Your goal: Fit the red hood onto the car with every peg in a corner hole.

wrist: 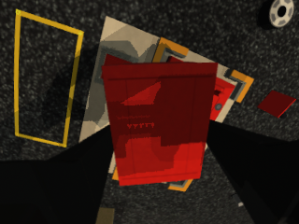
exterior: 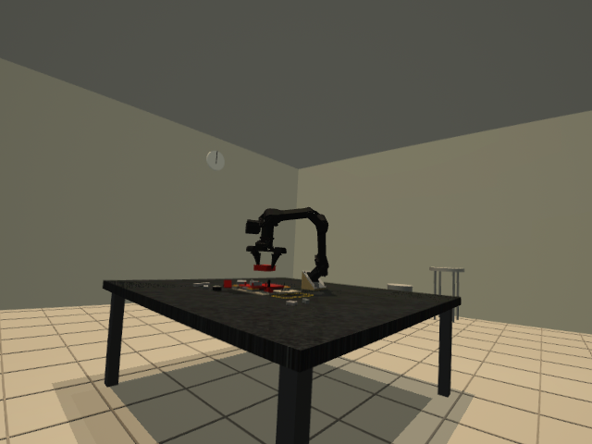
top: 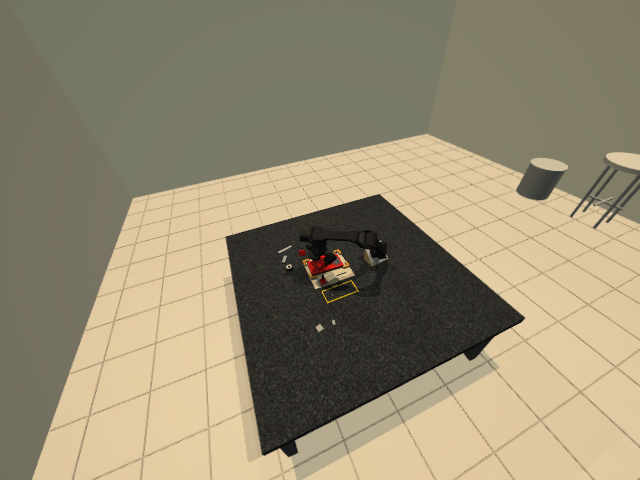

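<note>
My gripper tip is now 40 mm past the beige jig, 40 mm to the left of it and 100 mm above it. Round my gripper tip: red hood: right at my gripper tip; then wheel: 160 mm ahead, 140 mm to the right, 100 mm below.
</note>
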